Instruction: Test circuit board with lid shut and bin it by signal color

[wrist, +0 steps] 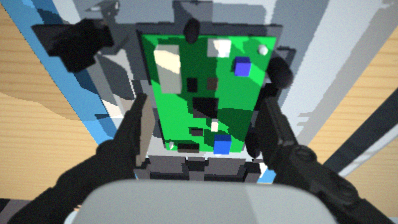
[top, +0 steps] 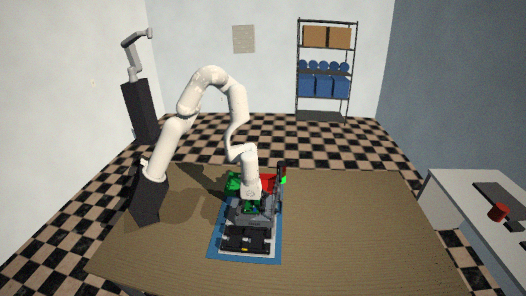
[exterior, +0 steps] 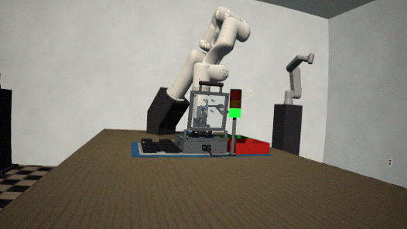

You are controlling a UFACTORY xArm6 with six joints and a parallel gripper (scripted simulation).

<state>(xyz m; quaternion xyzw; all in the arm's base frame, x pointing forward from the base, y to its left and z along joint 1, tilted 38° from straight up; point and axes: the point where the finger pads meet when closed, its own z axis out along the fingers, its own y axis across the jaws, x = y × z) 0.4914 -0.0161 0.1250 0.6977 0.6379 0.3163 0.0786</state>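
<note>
The green circuit board lies 10 mm below my hand. The rest, counted from my hand: tester plate: 10 mm to the left, 10 mm below, 10 mm ahead; then black latch hook: 60 mm to the left, 60 mm behind, 10 mm above; then tester lid: 120 mm ahead, 100 mm above.
</note>
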